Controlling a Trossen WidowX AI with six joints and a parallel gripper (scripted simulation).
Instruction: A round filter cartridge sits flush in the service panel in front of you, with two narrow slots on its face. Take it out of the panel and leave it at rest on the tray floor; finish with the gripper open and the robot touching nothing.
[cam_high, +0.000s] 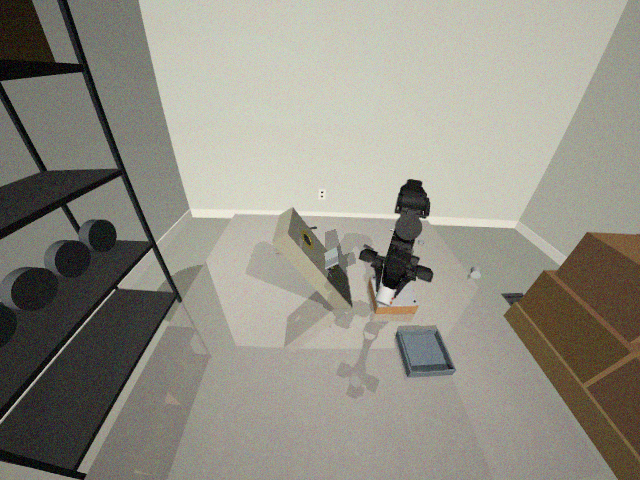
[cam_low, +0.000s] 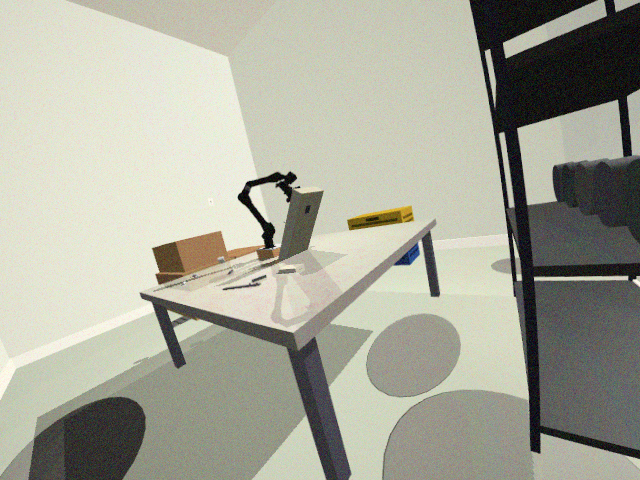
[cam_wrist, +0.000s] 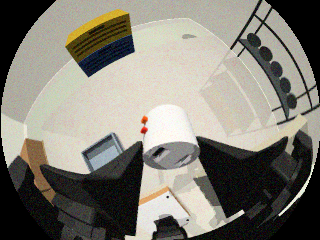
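Right now the grey tray is 250 mm below my gripper tip and 190 mm behind it. Also, from my gripper tip: beige service panel: 220 mm to the right, 220 mm ahead, 90 mm below; then round filter cartridge: right at my gripper tip.
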